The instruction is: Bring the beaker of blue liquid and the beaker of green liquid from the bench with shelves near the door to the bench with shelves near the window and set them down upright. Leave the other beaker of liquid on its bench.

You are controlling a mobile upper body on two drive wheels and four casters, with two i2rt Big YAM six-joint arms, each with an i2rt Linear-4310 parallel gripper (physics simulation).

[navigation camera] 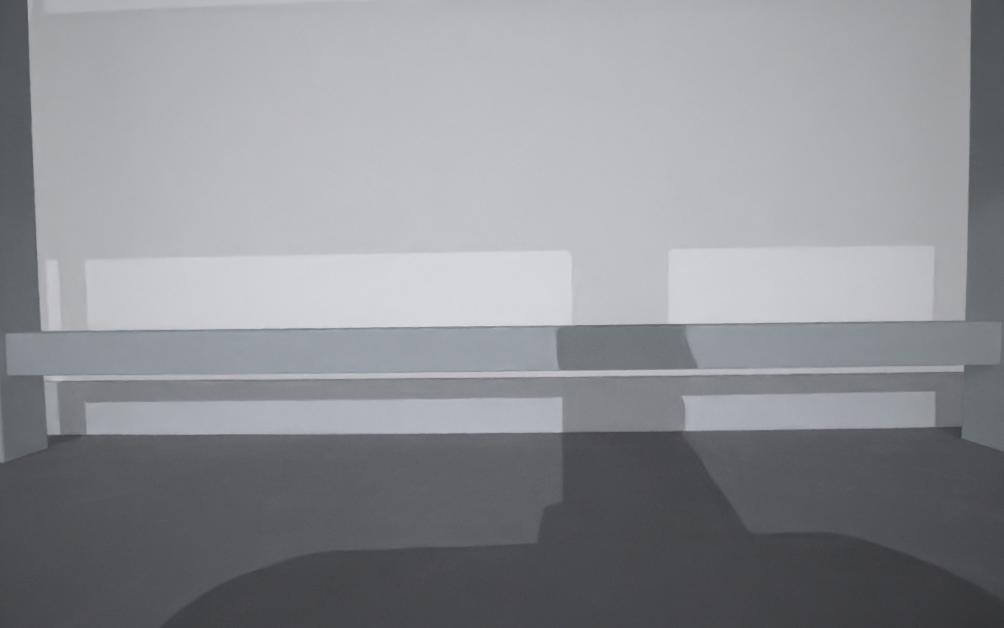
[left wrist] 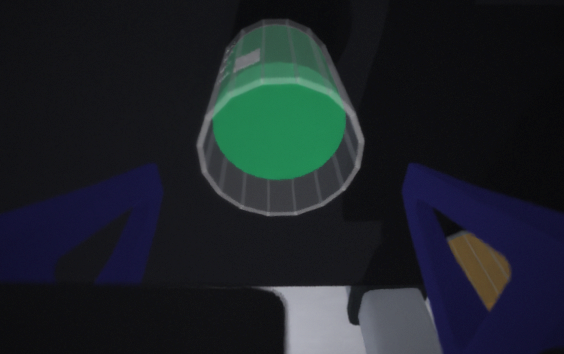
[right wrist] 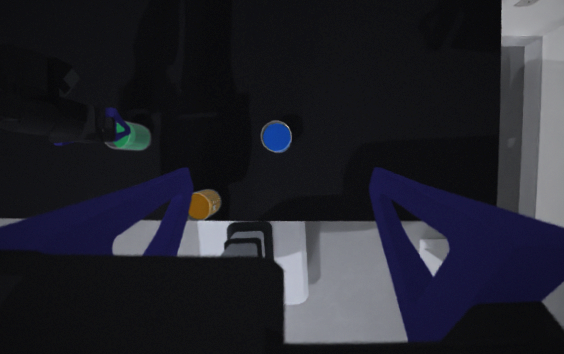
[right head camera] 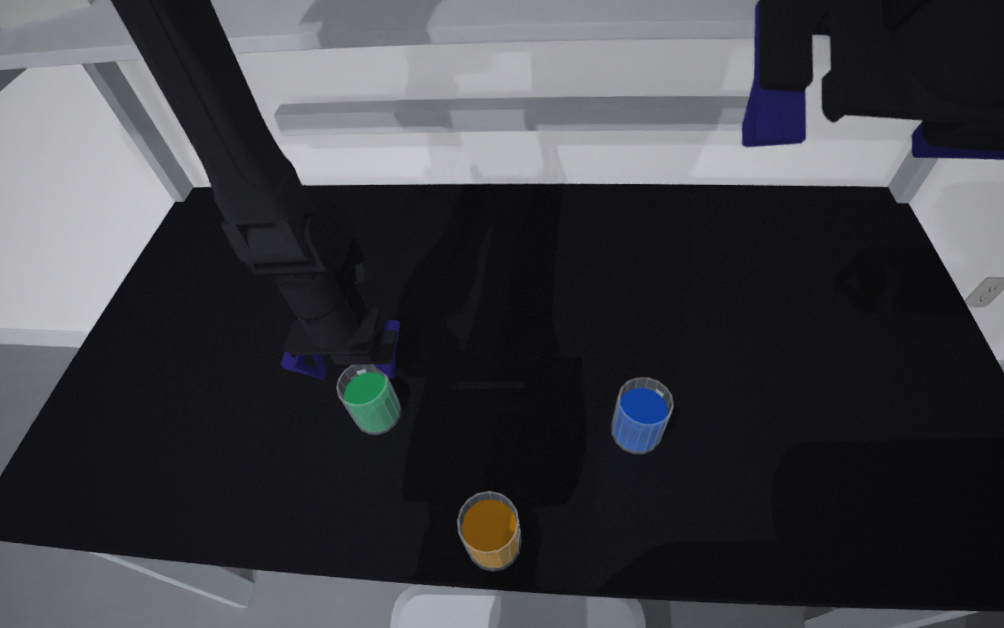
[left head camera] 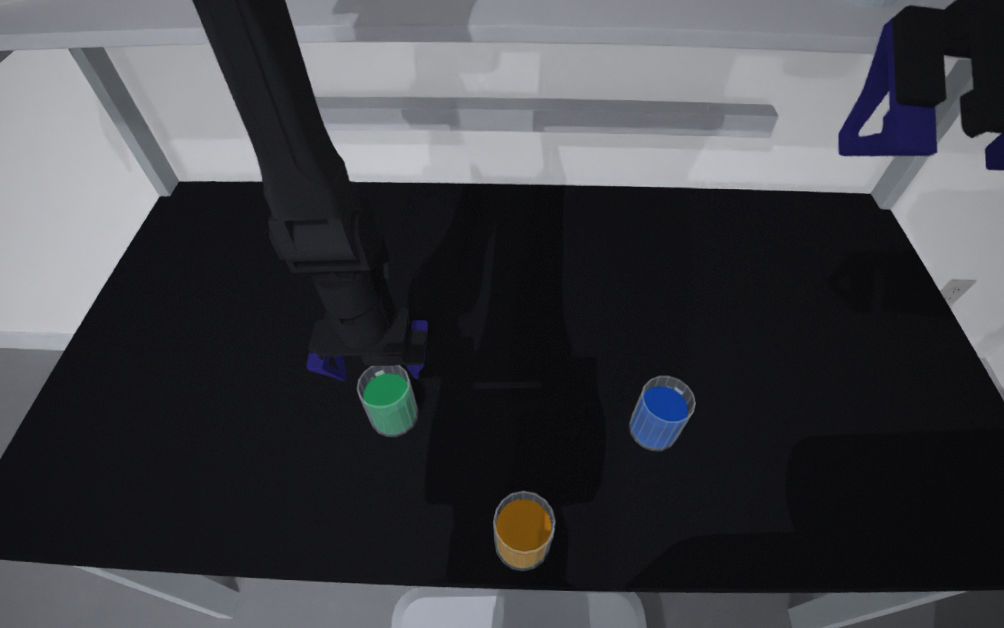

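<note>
The green beaker [left head camera: 390, 407] [right head camera: 372, 403] [left wrist: 280, 130] [right wrist: 137, 136] stands upright on the black bench top [left head camera: 703, 296] [right head camera: 703, 296]. My left gripper [left head camera: 376, 376] [right head camera: 353, 373] [left wrist: 282, 177] is open, low beside the green beaker on its shelf side; the beaker's rim shows between the fingers in the left wrist view, not gripped. The blue beaker [left head camera: 661, 414] [right head camera: 641, 418] [right wrist: 276, 136] stands upright farther right. The orange beaker [left head camera: 523, 529] [right head camera: 490, 529] [right wrist: 205, 204] stands near the robot-side edge. My right gripper [left head camera: 940, 159] [right wrist: 281, 177] is open and empty, high at the upper right.
A shelf board [left head camera: 592, 33] spans above the bench's far side, with uprights [left head camera: 125, 122] at the corners. A grey rail [left head camera: 629, 119] runs along the wall behind. The robot's pale base [left head camera: 444, 610] is at the near edge. The navigation camera shows a low crossbar [navigation camera: 296, 351].
</note>
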